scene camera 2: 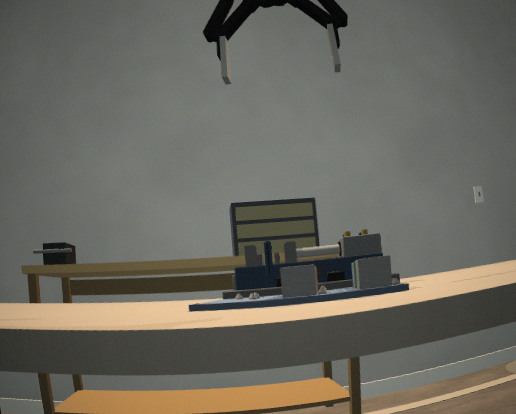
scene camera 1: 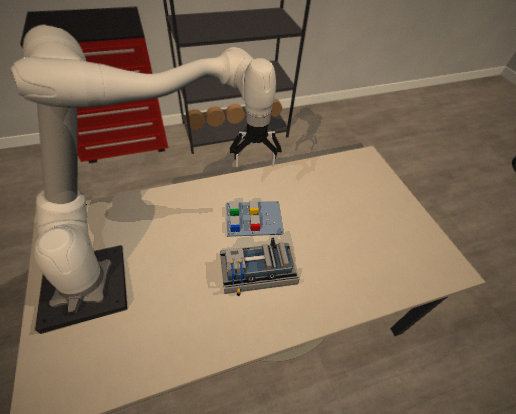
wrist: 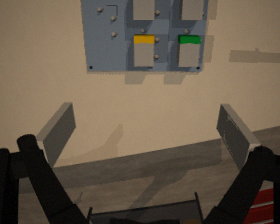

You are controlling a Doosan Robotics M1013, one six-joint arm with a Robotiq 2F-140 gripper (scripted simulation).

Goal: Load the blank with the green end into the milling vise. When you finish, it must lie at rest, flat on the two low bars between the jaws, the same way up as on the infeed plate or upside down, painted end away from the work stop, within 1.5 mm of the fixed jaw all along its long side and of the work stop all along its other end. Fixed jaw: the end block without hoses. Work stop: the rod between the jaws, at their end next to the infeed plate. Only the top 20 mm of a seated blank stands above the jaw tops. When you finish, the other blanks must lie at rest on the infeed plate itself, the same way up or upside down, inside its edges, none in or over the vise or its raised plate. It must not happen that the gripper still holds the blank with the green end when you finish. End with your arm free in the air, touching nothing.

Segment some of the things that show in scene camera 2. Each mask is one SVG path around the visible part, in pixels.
The gripper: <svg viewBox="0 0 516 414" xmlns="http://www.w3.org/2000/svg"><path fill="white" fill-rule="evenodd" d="M203 30L203 34L208 42L217 42L217 56L221 61L221 76L227 85L231 84L228 40L259 6L269 8L272 6L284 6L284 4L289 3L327 29L335 72L341 71L338 53L340 40L337 28L347 26L348 15L335 0L318 0L327 12L310 0L243 0L225 21L234 0L220 0Z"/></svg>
A yellow-ended blank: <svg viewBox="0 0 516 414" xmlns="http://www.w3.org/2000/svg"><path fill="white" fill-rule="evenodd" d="M314 264L280 268L282 298L317 295L316 267Z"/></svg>
